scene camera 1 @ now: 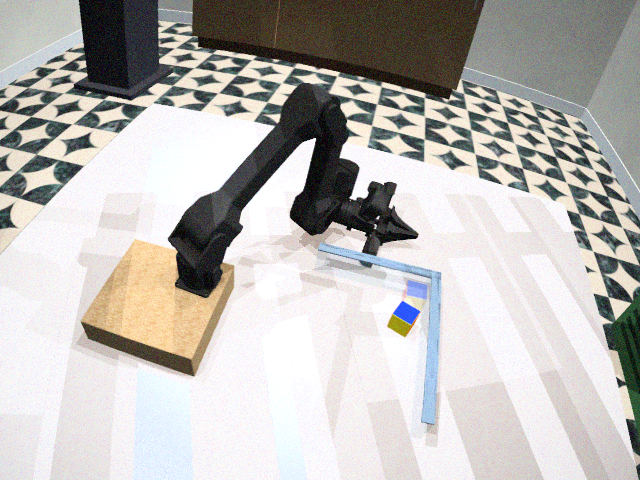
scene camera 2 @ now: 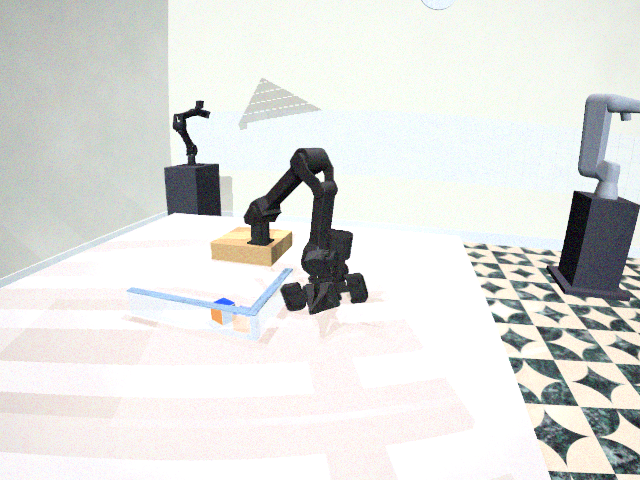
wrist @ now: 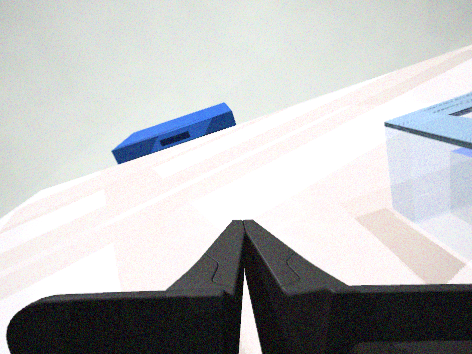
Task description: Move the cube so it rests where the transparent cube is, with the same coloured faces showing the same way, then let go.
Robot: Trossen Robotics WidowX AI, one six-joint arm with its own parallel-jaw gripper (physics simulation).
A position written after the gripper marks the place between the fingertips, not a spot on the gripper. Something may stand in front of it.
In view: the gripper [scene camera 2: 310,312] and a pale blue L-shaped rail [scene camera 1: 332,260].
The gripper is seen too in scene camera 1 [scene camera 1: 417,236] and in the wrist view [wrist: 242,229]. The pale blue L-shaped rail is seen too in the wrist view [wrist: 421,146].
